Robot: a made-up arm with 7 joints.
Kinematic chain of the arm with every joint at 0, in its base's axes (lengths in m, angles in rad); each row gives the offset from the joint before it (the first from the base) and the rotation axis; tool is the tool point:
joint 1: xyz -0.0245 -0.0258 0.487 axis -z
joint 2: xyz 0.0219 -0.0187 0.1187 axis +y
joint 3: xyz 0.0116 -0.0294 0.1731 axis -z
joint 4: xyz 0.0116 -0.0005 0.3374 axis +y
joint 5: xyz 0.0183 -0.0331 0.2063 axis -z
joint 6: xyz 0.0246 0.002 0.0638 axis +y
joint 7: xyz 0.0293 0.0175 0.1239 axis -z
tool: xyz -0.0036 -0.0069 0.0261
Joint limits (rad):
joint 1: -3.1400..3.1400
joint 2: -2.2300..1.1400
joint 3: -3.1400..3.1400
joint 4: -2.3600..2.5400
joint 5: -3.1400..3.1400
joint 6: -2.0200..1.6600
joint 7: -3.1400..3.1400
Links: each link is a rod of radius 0.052 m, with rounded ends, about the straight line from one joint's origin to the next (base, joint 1, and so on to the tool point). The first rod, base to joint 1, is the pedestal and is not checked.
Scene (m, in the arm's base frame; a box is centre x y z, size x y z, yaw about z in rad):
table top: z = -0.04
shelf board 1: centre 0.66 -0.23 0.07 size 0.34 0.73 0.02 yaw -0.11
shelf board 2: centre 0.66 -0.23 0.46 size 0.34 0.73 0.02 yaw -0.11
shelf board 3: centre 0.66 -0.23 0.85 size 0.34 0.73 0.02 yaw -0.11
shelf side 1: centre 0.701 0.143 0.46 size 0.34 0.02 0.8 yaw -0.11
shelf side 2: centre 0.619 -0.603 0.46 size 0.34 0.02 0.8 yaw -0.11
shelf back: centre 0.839 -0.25 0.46 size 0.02 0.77 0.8 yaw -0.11
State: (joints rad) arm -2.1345 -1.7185 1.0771 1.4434 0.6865 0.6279 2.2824
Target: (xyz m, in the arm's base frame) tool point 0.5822 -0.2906 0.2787
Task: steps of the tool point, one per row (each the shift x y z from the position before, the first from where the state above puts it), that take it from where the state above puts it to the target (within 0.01 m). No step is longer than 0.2 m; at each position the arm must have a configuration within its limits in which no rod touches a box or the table.
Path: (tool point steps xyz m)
1: -0.1107 0.0160 0.0113
2: -0.1175 0.0092 -0.0113
3: 0.0356 -0.0685 -0.1083
4: -0.0068 -0.0572 -0.1319
5: -0.0473 -0.0285 -0.1396
6: 0.1370 -0.0219 -0.0003
7: 0.1175 -0.0062 0.0003

